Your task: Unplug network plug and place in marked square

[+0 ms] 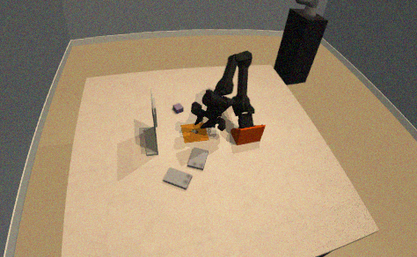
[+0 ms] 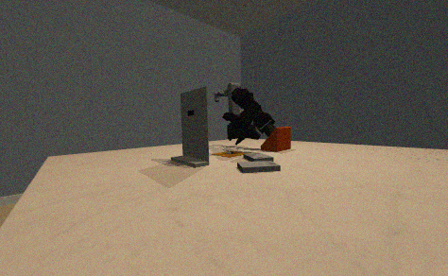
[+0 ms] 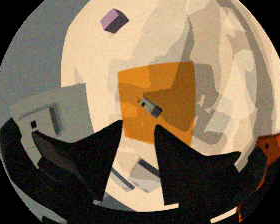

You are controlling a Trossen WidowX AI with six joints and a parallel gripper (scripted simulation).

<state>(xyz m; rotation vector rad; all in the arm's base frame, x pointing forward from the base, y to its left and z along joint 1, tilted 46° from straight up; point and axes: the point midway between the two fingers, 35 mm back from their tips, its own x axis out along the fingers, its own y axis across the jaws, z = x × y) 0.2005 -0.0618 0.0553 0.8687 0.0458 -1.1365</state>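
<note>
Right now the grey network plug is 40 mm below my gripper tip, 10 mm to the right of it and 10 mm ahead of it. From my gripper tip the other things lie so: orange marked square (50 mm below, 10 mm to the right, 10 mm ahead); then grey panel (210 mm ahead, 60 mm above, 10 mm to the right).
</note>
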